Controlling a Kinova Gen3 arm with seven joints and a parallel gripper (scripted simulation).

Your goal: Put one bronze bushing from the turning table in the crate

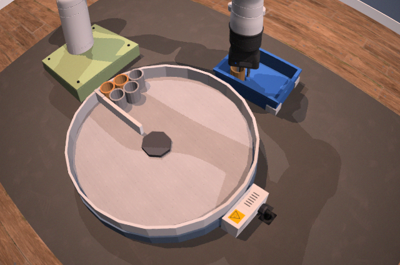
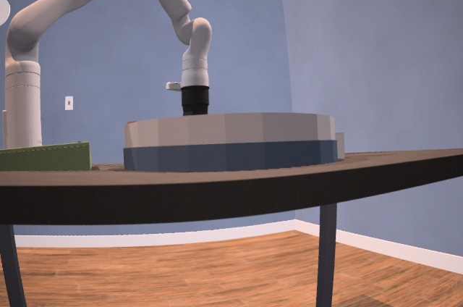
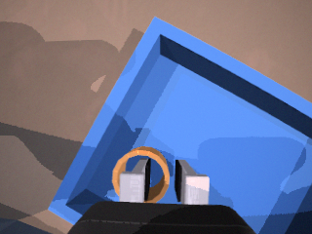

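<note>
Right now the blue crate is 3 cm ahead of my hand, 2 cm to the left of it and 2 cm below it. Also, from my hand: turning table: 2 cm ahead, 31 cm to the right, 1 cm above.
</note>
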